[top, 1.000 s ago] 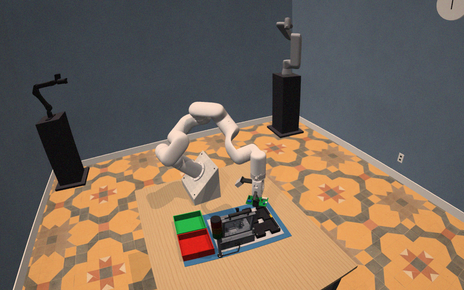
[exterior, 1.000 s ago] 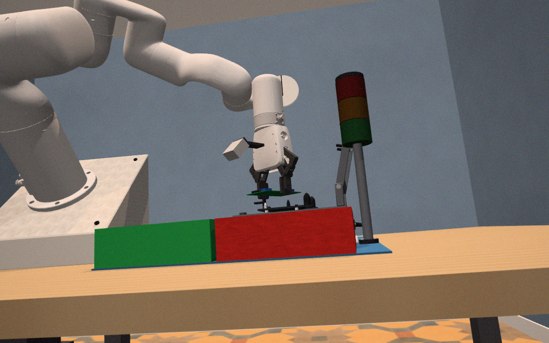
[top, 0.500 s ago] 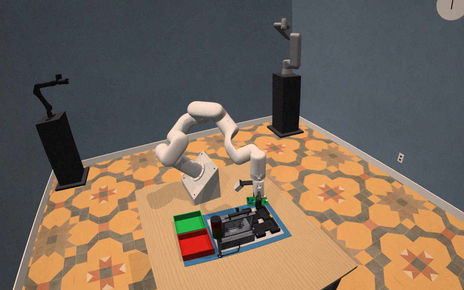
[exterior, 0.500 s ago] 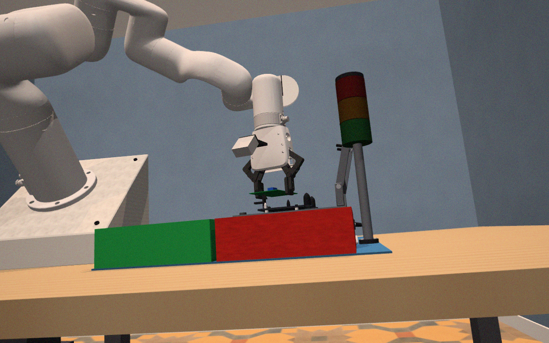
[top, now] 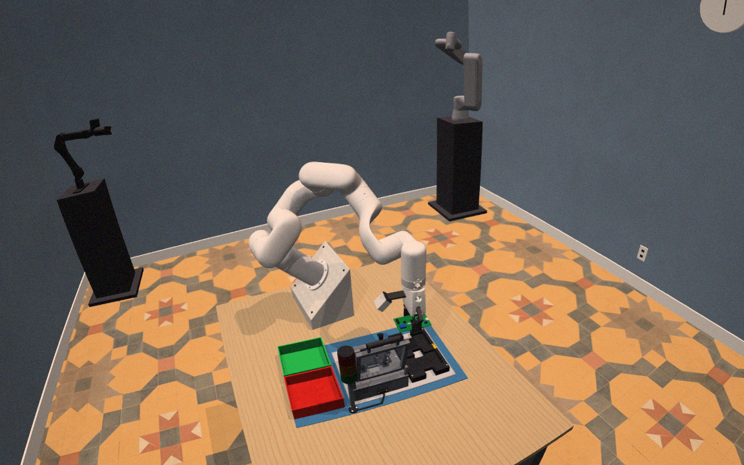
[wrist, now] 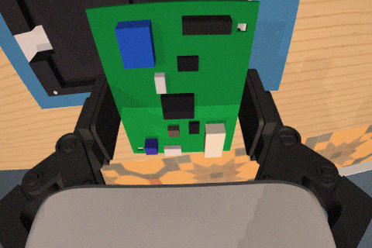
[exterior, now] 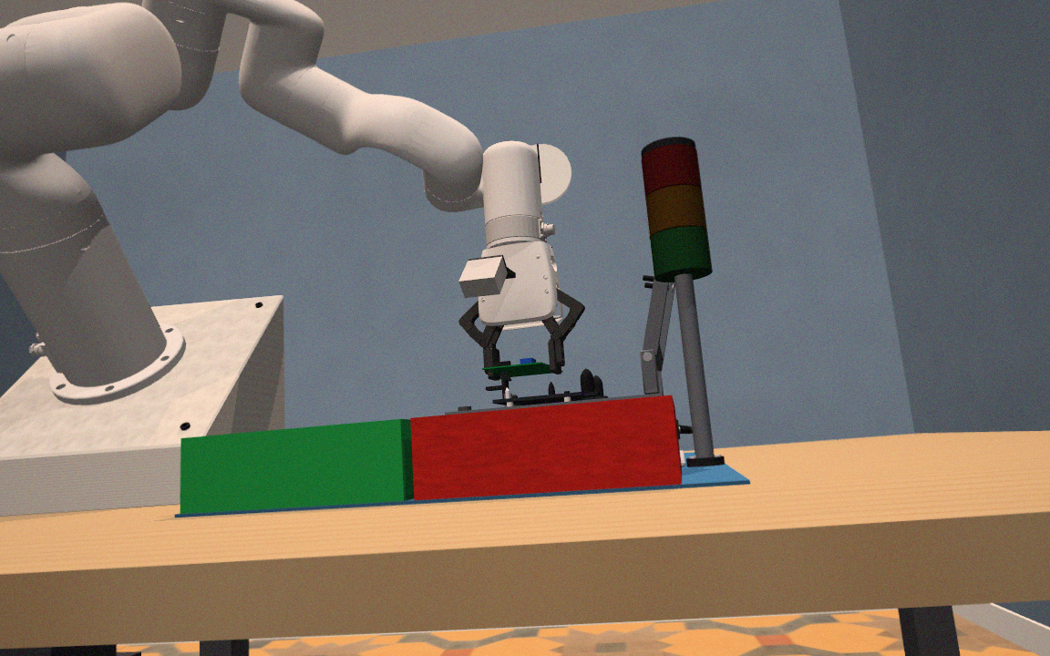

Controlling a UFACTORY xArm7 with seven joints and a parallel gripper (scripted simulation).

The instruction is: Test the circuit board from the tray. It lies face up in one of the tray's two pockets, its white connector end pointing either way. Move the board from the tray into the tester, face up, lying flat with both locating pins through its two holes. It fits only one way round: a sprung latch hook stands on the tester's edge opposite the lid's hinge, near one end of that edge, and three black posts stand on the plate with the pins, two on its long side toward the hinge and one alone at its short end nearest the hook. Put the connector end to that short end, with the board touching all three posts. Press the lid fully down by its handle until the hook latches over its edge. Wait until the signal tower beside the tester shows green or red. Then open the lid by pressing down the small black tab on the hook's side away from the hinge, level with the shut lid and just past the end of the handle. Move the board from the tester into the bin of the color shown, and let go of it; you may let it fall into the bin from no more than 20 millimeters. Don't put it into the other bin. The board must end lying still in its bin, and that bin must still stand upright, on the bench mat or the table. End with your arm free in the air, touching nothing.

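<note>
Now: the green circuit board right at my hand. From my hand the other things lie so: tester plate 6 cm ahead, 17 cm to the right, 5 cm below; then tester lid 18 cm ahead, 18 cm to the right, 6 cm above; then black latch tab 1 cm behind, 11 cm to the right, 4 cm below.
</note>
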